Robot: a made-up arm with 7 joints. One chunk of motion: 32 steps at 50 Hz.
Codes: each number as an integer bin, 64 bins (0 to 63) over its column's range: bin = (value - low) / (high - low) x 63, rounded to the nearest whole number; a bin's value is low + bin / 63 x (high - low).
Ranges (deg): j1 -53..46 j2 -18..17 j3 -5..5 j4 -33..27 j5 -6..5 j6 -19..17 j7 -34..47
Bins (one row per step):
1: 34 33 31 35 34 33 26
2: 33 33 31 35 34 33 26
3: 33 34 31 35 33 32 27
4: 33 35 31 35 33 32 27
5: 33 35 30 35 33 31 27
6: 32 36 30 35 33 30 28
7: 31 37 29 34 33 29 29
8: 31 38 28 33 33 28 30
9: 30 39 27 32 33 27 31
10: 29 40 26 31 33 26 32
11: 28 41 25 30 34 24 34
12: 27 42 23 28 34 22 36
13: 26 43 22 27 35 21 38
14: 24 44 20 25 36 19 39
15: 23 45 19 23 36 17 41
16: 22 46 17 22 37 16 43
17: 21 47 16 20 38 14 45
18: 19 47 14 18 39 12 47
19: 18 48 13 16 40 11 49
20: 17 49 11 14 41 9 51
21: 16 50 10 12 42 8 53
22: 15 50 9 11 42 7 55
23: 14 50 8 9 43 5 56
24: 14 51 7 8 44 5 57
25: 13 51 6 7 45 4 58
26: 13 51 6 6 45 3 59
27: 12 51 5 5 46 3 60
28: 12 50 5 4 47 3 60
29: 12 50 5 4 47 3 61
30: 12 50 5 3 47 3 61
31: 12 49 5 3 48 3 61
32: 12 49 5 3 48 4 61
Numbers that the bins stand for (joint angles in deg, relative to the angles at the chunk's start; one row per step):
1: 0.43 0.33 -0.08 0.33 -0.06 -0.14 -0.57
2: -1.14 0.33 -0.08 0.33 -0.06 -0.14 -0.57
3: -1.14 0.89 -0.08 0.33 -0.24 -0.71 0.71
4: -1.14 1.44 -0.08 0.33 -0.24 -0.71 0.71
5: -1.14 1.44 -0.24 0.33 -0.24 -1.29 0.71
6: -2.71 2.00 -0.24 0.33 -0.24 -1.86 2.00
7: -4.29 2.56 -0.40 -0.62 -0.24 -2.43 3.29
8: -4.29 3.11 -0.56 -1.57 -0.24 -3.00 4.57
9: -5.86 3.67 -0.71 -2.52 -0.24 -3.57 5.86
10: -7.43 4.22 -0.87 -3.48 -0.24 -4.14 7.14
11: -9.00 4.78 -1.03 -4.43 -0.06 -5.29 9.71
12: -10.57 5.33 -1.35 -6.33 -0.06 -6.43 12.29
13: -12.14 5.89 -1.51 -7.29 0.11 -7.00 14.86
14: -15.29 6.44 -1.83 -9.19 0.29 -8.14 16.14
15: -16.86 7.00 -1.98 -11.10 0.29 -9.29 18.71
16: -18.43 7.56 -2.30 -12.05 0.46 -9.86 21.29
17: -20.00 8.11 -2.46 -13.95 0.63 -11.00 23.86
18: -23.14 8.11 -2.78 -15.86 0.81 -12.14 26.43
19: -24.71 8.67 -2.94 -17.76 0.98 -12.71 29.00
20: -26.29 9.22 -3.25 -19.67 1.16 -13.86 31.57
21: -27.86 9.78 -3.41 -21.57 1.33 -14.43 34.14
22: -29.43 9.78 -3.57 -22.52 1.33 -15.00 36.71
23: -31.00 9.78 -3.73 -24.43 1.51 -16.14 38.00
24: -31.00 10.33 -3.89 -25.38 1.68 -16.14 39.29
25: -32.57 10.33 -4.05 -26.33 1.86 -16.71 40.57
26: -32.57 10.33 -4.05 -27.29 1.86 -17.29 41.86
27: -34.14 10.33 -4.21 -28.24 2.03 -17.29 43.14
28: -34.14 9.78 -4.21 -29.19 2.21 -17.29 43.14
29: -34.14 9.78 -4.21 -29.19 2.21 -17.29 44.43
30: -34.14 9.78 -4.21 -30.14 2.21 -17.29 44.43
31: -34.14 9.22 -4.21 -30.14 2.38 -17.29 44.43
32: -34.14 9.22 -4.21 -30.14 2.38 -16.71 44.43

